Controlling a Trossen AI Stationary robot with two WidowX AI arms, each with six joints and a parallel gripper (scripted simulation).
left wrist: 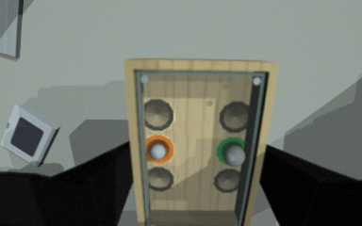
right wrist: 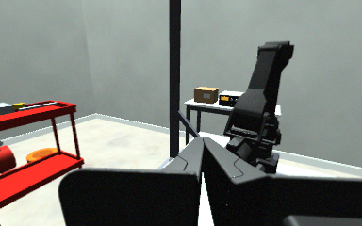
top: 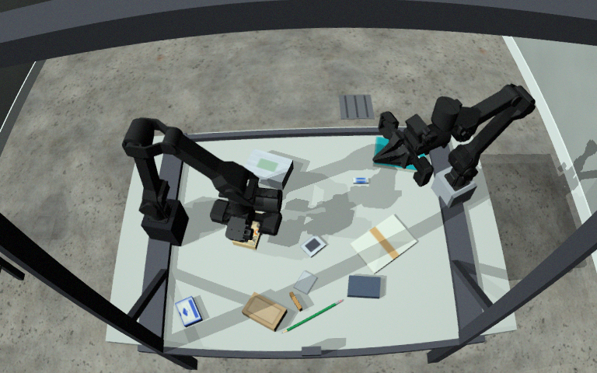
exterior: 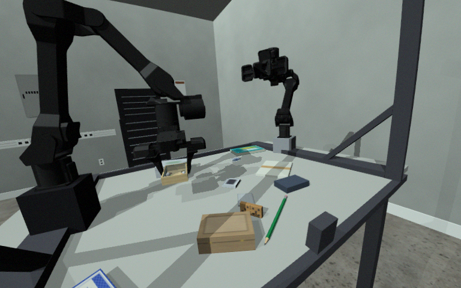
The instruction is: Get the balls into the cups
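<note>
My left gripper is now 30 mm above the covered wooden puzzle. From my left hand the other things lie so: dark blue block: 190 mm behind, 300 mm to the right, 100 mm below; grey square tile: 40 mm behind, 170 mm to the right, 110 mm below; white box: 240 mm ahead, 70 mm to the right, 90 mm below.
</note>
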